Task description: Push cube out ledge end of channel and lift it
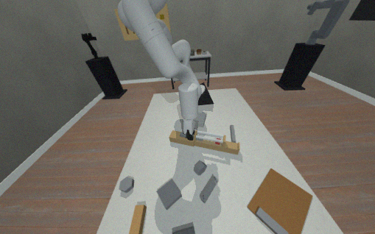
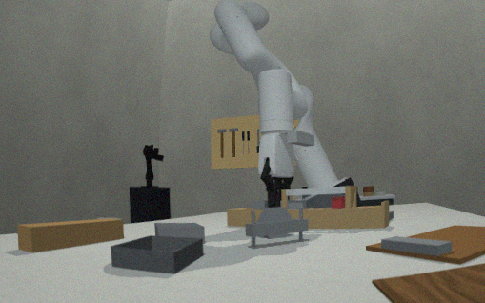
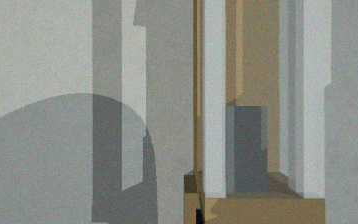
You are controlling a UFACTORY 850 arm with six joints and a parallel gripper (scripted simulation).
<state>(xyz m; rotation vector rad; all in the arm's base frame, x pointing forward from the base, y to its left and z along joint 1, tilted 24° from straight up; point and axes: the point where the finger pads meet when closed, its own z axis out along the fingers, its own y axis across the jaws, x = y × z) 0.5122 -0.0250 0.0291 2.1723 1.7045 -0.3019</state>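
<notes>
The grey stick is 270 mm to the left of my hand, 60 mm below it and 60 mm behind it. From my hand the other things lie so: channel: 100 mm to the left, 30 mm ahead, 10 mm below; red cube: 150 mm to the left, 40 mm ahead, 10 mm below; grey tray: 470 mm ahead, 60 mm below, 10 mm to the right.
</notes>
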